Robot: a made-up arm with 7 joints.
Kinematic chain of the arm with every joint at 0, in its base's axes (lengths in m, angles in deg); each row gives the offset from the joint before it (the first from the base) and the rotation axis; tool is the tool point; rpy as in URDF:
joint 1: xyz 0 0 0.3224 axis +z
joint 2: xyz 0 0 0 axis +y
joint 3: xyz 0 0 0.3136 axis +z
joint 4: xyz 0.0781 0 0 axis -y
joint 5: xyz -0.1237 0 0.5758 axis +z
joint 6: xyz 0 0 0 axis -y
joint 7: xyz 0.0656 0 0 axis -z
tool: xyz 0 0 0 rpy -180 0 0
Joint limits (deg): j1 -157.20..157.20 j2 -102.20..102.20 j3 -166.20..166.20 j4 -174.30..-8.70 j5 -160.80..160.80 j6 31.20..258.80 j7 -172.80..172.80
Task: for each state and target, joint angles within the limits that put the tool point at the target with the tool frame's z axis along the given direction. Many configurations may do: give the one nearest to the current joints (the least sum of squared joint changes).
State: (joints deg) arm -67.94 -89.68 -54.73 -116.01 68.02 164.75 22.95
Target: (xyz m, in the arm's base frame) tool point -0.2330 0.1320 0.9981 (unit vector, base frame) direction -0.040 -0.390 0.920
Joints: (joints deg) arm -59.27 -85.25 -6.63 -107.92 60.24 188.16 22.95
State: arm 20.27 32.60 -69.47 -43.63 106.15 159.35 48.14
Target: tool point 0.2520 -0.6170 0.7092 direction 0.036 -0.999 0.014
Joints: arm 7.91 29.61 -88.93 -89.44 112.76 187.11 48.14
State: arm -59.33 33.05 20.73 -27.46 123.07 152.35 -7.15
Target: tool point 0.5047 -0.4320 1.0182 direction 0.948 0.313 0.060
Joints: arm -42.89 19.65 8.78 -41.06 70.66 122.25 -7.15
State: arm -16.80 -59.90 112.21 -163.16 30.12 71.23 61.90
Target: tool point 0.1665 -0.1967 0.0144 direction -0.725 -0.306 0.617
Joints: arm -67.32 -76.29 160.26 -174.24 33.52 76.93 61.90
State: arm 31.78 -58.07 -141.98 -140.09 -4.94 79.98 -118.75
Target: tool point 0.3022 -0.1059 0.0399 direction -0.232 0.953 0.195
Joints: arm 32.60 -64.50 -124.16 -170.99 -15.22 93.03 -118.75
